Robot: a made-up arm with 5 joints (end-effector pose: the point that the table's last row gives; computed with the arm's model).
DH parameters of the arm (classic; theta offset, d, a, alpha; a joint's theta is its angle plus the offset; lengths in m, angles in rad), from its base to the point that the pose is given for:
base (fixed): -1.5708 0.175 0 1.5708
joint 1: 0 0.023 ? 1.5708
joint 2: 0 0.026 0.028 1.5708
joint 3: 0 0.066 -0.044 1.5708
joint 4: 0 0.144 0.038 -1.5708
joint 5: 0 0.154 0.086 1.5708
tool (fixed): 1.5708 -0.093 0 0
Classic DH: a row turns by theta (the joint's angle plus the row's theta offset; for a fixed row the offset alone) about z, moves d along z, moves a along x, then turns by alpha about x.
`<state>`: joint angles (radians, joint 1 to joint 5).
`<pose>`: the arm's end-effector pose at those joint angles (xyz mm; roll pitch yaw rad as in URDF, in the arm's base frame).
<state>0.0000 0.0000 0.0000 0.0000 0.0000</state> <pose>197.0 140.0 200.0 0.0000 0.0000 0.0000</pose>
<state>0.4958 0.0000 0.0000 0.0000 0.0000</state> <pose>197.0 135.0 130.4 -0.4958 0.0000 0.0000</pose>
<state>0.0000 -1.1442 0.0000 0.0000 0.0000</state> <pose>166.4 403.6 200.0 0.0000 0.0000 1.1442</pose>
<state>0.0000 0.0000 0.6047 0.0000 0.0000</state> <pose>197.0 125.2 145.5 0.6047 0.0000 0.0000</pose>
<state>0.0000 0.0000 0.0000 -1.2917 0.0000</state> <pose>-33.8 81.8 200.0 0.0000 0.0000 -1.2917</pose>
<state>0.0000 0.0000 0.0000 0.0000 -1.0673</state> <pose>197.0 103.0 323.5 -1.0673 0.0000 0.0000</pose>
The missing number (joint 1, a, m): -0.248
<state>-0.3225 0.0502 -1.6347 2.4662 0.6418</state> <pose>-46.2 281.5 50.8 1.8902 0.6335 2.8946</pose>
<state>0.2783 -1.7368 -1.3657 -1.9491 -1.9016</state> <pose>-216.0 151.5 222.8 -1.5341 -1.3104 -0.2763</pose>
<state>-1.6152 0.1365 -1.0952 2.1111 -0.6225</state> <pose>128.3 183.3 608.8 -0.7804 -0.5148 2.1225</pose>
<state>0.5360 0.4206 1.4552 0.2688 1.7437</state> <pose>121.3 145.0 243.0 2.6489 -0.4264 -0.1987</pose>
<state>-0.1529 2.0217 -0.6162 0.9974 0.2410</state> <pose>-44.7 10.0 107.7 -0.0428 0.6431 -1.0751</pose>
